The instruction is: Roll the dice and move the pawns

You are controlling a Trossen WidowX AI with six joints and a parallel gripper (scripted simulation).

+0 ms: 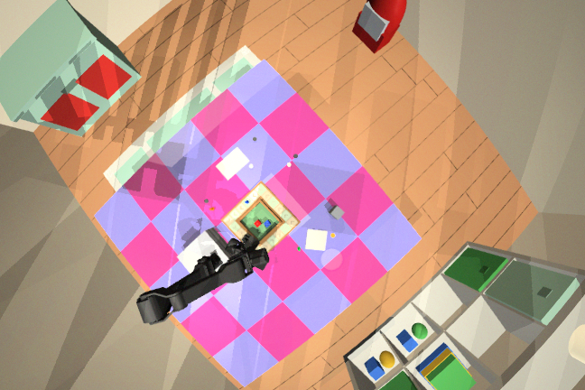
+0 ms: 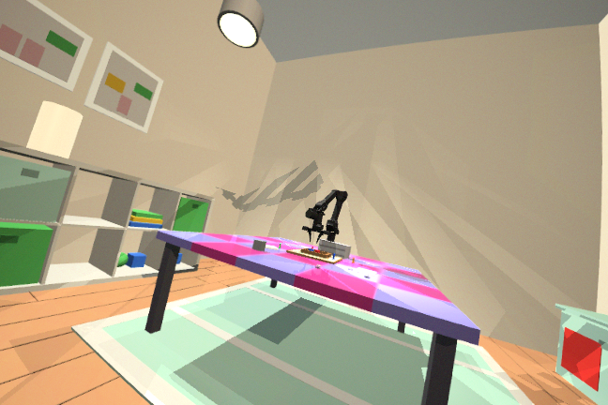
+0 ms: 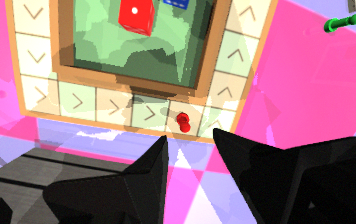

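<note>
My gripper tip is now 40 mm above the red pawn. From my gripper tip the other things lie so: blue pawn: 180 mm to the left, 120 mm ahead, 40 mm below; then cream card: 390 mm to the left, 190 mm ahead, 70 mm below; then green peg: 160 mm to the right, 160 mm ahead, 50 mm below.
</note>
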